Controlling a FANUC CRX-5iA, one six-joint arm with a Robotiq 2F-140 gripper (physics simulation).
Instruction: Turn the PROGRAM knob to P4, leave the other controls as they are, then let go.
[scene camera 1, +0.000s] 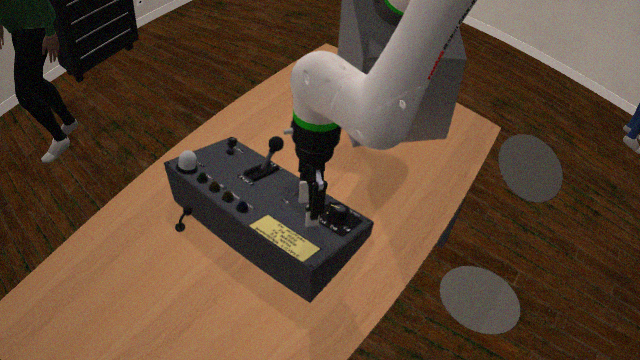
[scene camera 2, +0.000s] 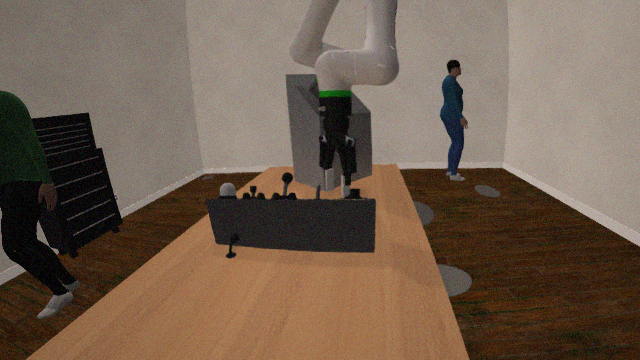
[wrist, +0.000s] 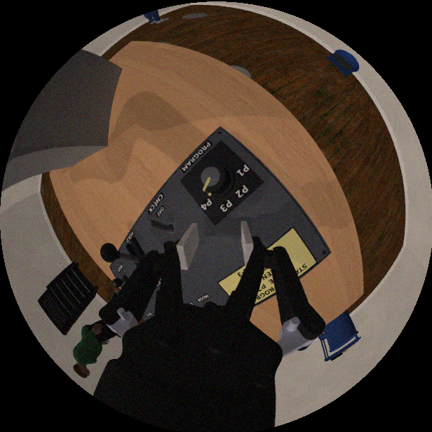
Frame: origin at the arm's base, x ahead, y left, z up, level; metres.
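Where they show: gripper, between the fingertips: (scene camera 1: 308, 213) (scene camera 2: 337, 193); arm's base, origin of its link: (scene camera 1: 396, 6).
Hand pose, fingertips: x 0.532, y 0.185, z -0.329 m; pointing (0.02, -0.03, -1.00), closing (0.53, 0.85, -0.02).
Note:
Each offset is from my fingertips to the top centre of the thing. "spot": to the spot under its first point.
The PROGRAM knob {dx -0.065, dy +0.036, dz -0.002 m} (scene camera 1: 341, 210) (scene camera 2: 354, 193) (wrist: 210, 176) stands near one end of the dark control panel (scene camera 1: 240, 245) (scene camera 2: 295, 225) (wrist: 270, 215). In the wrist view its pale pointer line is turned toward the P4 label (wrist: 205, 204). P3, P2 and P1 follow around the dial. My gripper (scene camera 1: 307, 206) (scene camera 2: 337, 183) (wrist: 219, 231) is partly open with nothing between its fingers. It is over the panel beside the knob, on the side toward the yellow card, and apart from the knob. The CHECK toggle {dx -0.059, dy -0.084, dz -0.001 m} (scene camera 2: 318, 192) (wrist: 162, 226) is upright in the second scene view.
A ball-topped lever {dx -0.089, dy -0.209, dz +0.037 m} (scene camera 1: 275, 144) (scene camera 2: 287, 178) (wrist: 109, 252), a white dome {spot: dx +0.143, dy -0.292, dz +0.057 m} (scene camera 1: 187, 161) (scene camera 2: 227, 190), several small buttons and a yellow card {dx +0.097, dy +0.022, dz +0.031 m} (scene camera 1: 285, 238) (wrist: 295, 250) are on the panel. A small hooked lever {spot: dx +0.217, dy -0.271, dz -0.103 m} (scene camera 1: 183, 220) (scene camera 2: 231, 247) sticks out in front. People stand beyond the wooden table (scene camera 1: 125, 280) (scene camera 2: 250, 310).

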